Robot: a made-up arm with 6 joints. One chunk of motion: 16 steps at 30 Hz.
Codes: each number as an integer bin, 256 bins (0 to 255) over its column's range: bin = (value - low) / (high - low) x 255, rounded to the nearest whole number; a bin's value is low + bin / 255 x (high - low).
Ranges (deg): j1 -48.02..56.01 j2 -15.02..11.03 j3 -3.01..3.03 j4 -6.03..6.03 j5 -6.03..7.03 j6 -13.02..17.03
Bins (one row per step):
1: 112 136 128 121 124 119
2: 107 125 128 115 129 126
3: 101 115 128 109 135 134
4: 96 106 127 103 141 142
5: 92 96 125 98 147 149
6: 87 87 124 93 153 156
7: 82 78 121 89 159 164
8: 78 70 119 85 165 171
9: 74 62 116 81 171 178
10: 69 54 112 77 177 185
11: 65 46 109 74 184 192
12: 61 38 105 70 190 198
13: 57 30 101 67 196 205
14: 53 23 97 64 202 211
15: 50 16 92 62 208 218
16: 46 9 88 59 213 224
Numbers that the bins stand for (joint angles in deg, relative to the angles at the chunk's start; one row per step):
1: -2.33 -1.13 0.02 -0.31 0.32 1.00
2: -4.37 -2.25 0.02 -0.59 0.58 1.83
3: -6.82 -3.27 0.02 -0.87 0.88 2.77
4: -8.86 -4.19 0.00 -1.16 1.19 3.71
5: -10.49 -5.21 -0.05 -1.40 1.50 4.54
6: -12.53 -6.13 -0.07 -1.63 1.81 5.36
7: -14.57 -7.05 -0.14 -1.82 2.11 6.31
8: -16.20 -7.87 -0.19 -2.01 2.42 7.13
9: -17.83 -8.69 -0.26 -2.20 2.73 7.96
10: -19.87 -9.50 -0.36 -2.39 3.04 8.78
11: -21.50 -10.32 -0.43 -2.53 3.39 9.61
12: -23.13 -11.14 -0.52 -2.72 3.70 10.31
13: -24.77 -11.96 -0.62 -2.86 4.01 11.14
14: -26.40 -12.67 -0.71 -3.00 4.32 11.84
15: -27.62 -13.39 -0.83 -3.10 4.62 12.67
16: -29.25 -14.10 -0.93 -3.24 4.88 13.38

